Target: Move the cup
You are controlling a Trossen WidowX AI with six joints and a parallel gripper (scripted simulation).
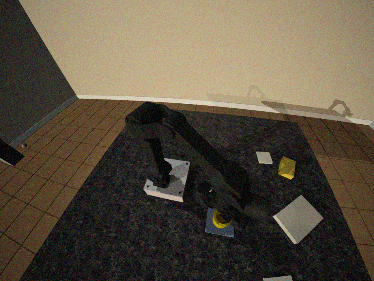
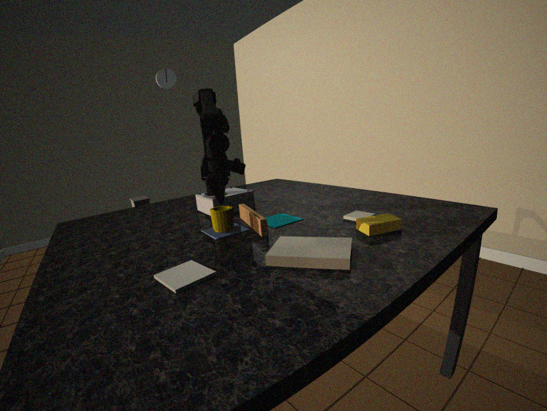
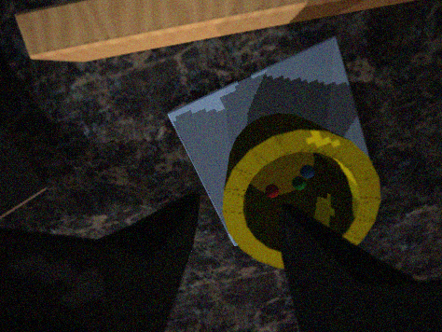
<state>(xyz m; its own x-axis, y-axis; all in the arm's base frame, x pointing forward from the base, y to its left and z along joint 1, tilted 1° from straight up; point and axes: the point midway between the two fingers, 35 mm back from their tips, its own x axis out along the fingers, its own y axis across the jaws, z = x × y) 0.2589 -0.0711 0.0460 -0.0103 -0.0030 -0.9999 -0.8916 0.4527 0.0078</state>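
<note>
Now: gripper tip 2 cm short of the yellow cup, 1 cm to the left of it and 5 cm above it. Also, from my gripper tip: wooden block: 4 cm ahead, 8 cm to the left, 7 cm below; grey-blue pad: 3 cm ahead, 1 cm to the right, 9 cm below; white slab: 36 cm ahead, 6 cm to the left, 7 cm below.
</note>
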